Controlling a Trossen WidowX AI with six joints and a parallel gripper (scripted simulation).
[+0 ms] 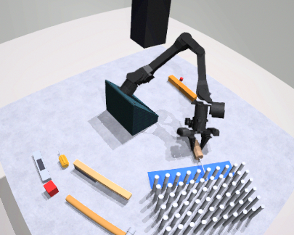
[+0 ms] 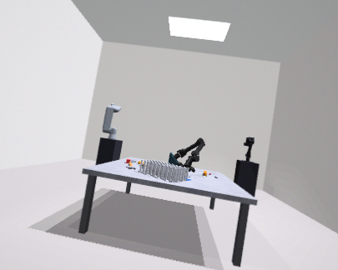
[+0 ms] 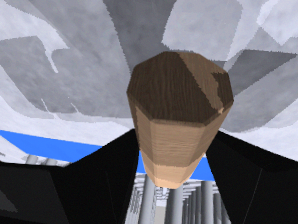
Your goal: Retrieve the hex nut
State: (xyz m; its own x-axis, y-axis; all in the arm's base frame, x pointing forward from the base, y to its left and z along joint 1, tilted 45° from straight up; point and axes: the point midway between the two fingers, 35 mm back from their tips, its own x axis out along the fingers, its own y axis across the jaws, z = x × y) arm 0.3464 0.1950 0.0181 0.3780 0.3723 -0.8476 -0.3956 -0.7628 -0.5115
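Now: gripper tip 9 cm short of the wooden-handled screwdriver and 4 cm to the left of it. Round my gripper tip: thin metal piece: 28 cm behind, 36 cm to the left, 1 cm below; orange bar: 38 cm behind, 24 cm to the left; blue strip: 8 cm ahead, 8 cm to the right, 2 cm below.
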